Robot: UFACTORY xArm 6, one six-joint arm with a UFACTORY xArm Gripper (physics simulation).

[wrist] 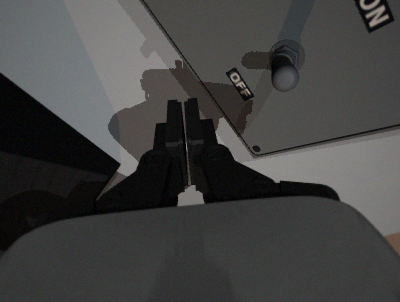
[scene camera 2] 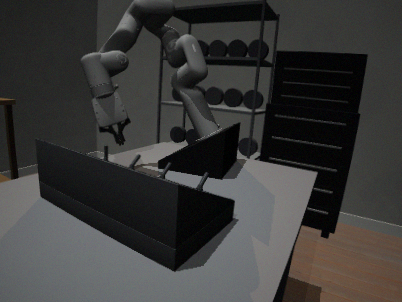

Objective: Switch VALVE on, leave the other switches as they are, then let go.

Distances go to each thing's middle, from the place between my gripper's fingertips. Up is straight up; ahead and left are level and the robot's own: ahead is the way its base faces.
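With the switch panel (scene camera 2: pixel 168 222) as my reference, I find my gripper 150 mm short of it and 150 mm to the right of it. My gripper is also 50 mm higher than the panel.
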